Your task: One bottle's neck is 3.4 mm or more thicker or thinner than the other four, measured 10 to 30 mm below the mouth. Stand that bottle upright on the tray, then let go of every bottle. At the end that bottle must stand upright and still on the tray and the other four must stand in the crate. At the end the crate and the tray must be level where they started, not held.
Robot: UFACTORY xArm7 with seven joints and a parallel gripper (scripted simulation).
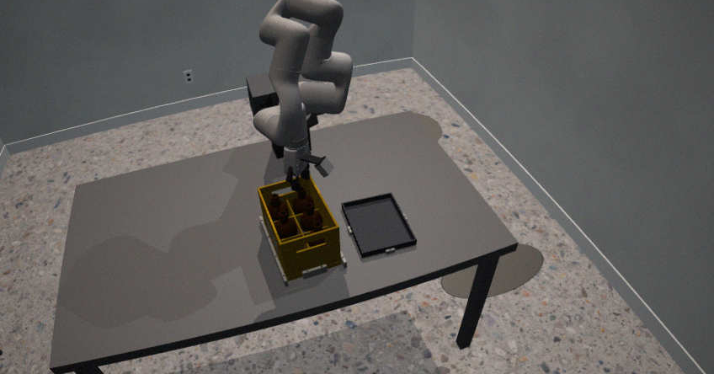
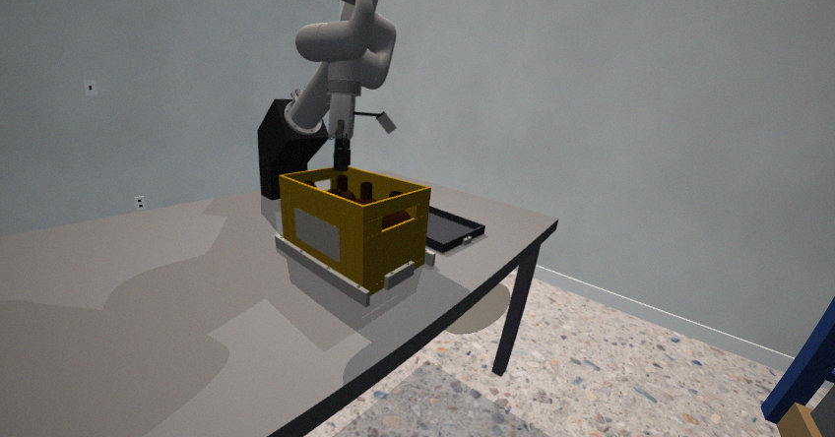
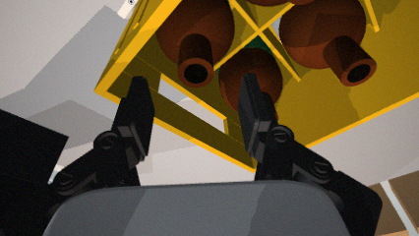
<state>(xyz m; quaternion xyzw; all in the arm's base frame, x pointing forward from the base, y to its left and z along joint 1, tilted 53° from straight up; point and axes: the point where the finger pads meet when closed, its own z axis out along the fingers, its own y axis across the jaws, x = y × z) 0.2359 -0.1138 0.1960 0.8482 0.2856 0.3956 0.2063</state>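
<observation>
My gripper is now 120 mm above the yellow crate, 70 mm short of it and 60 mm to the left of it. Round my hand: black tray (200 mm to the left, 190 mm below, 160 mm ahead).
</observation>
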